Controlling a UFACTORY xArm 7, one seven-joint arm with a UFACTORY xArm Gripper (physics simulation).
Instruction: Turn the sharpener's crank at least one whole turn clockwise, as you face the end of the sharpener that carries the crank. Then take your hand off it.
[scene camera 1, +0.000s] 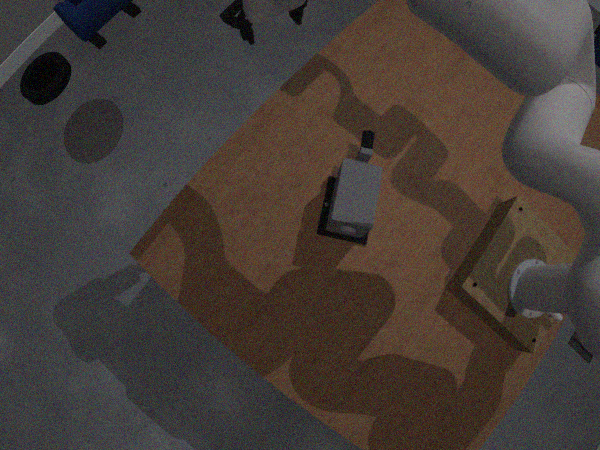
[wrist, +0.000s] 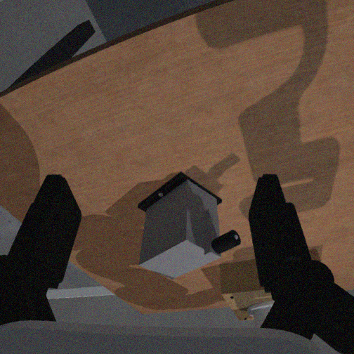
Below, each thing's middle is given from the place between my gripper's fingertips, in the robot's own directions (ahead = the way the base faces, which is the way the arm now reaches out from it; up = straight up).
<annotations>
My gripper is now 29 cm past the sharpener (scene camera 1: 350, 202), 8 cm to the right of it and 18 cm above it.
</annotations>
